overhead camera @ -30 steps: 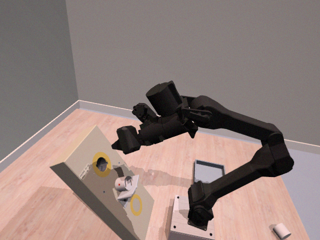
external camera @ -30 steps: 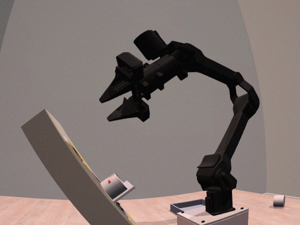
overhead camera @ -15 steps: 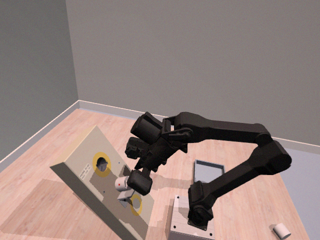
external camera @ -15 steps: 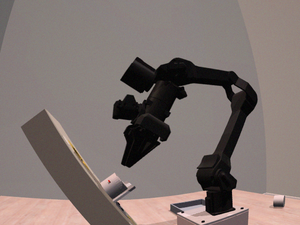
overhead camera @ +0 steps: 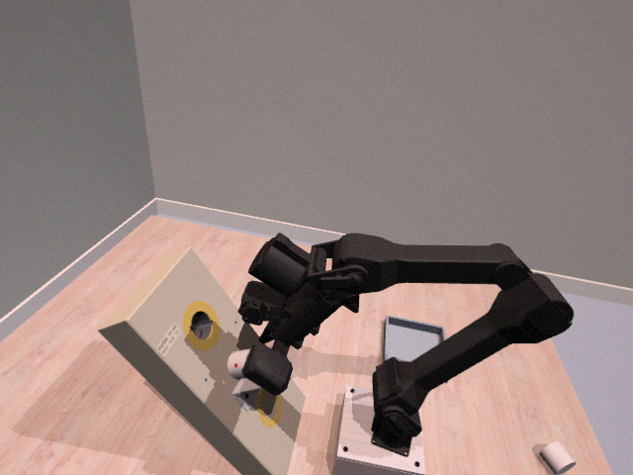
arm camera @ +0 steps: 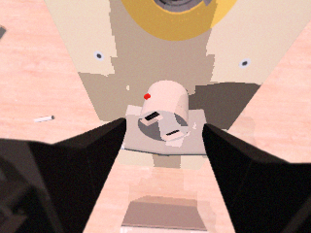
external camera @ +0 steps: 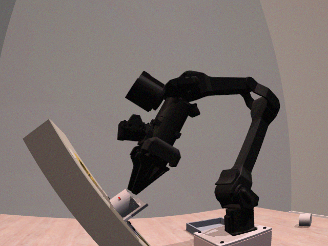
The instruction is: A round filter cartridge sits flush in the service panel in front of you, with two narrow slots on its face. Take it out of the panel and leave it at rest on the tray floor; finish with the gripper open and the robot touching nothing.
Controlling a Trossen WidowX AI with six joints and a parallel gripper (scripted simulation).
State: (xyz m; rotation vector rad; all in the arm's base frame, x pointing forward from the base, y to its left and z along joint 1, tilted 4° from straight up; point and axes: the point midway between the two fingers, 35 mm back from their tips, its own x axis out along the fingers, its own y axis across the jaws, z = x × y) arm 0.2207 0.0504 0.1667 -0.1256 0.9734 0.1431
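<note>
The round filter cartridge is 10 mm ahead of my gripper tip and 20 mm below it. The rest, counted from my gripper tip: grey tray (260 mm behind, 340 mm to the right, 200 mm below); beige service panel (60 mm ahead, 10 mm to the left, 40 mm below).
</note>
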